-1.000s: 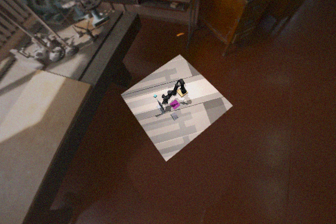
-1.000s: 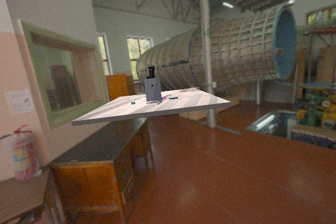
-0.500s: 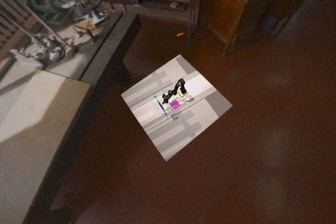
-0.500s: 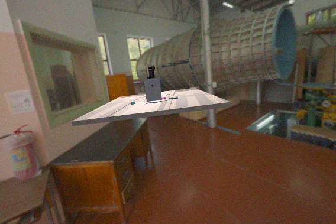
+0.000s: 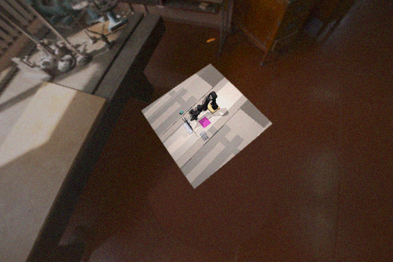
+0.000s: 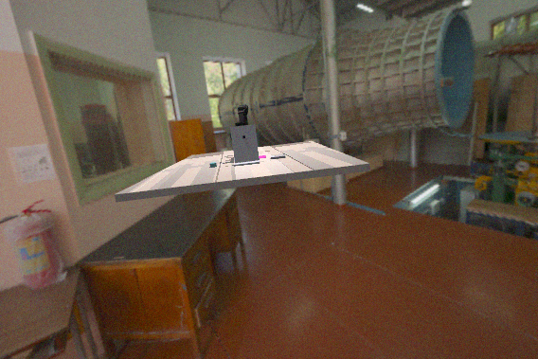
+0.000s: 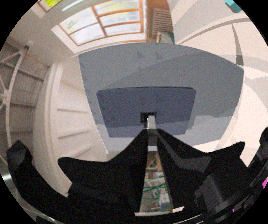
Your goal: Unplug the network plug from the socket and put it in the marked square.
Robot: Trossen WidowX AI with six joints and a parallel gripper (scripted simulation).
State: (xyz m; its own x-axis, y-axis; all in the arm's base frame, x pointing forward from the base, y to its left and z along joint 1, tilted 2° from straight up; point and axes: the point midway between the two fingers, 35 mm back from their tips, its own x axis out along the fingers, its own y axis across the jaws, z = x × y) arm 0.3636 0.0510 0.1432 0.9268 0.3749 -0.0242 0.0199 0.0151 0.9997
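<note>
My gripper tip is now 170 mm past the magenta marked square, 50 mm to the right of it and 180 mm above it. The rest, counted from my gripper tip: dark grey flat piece: 70 mm behind, 210 mm to the left, 170 mm below; network plug: 10 mm ahead; grey upright panel: 40 mm ahead, 10 mm to the left, 70 mm below.
</note>
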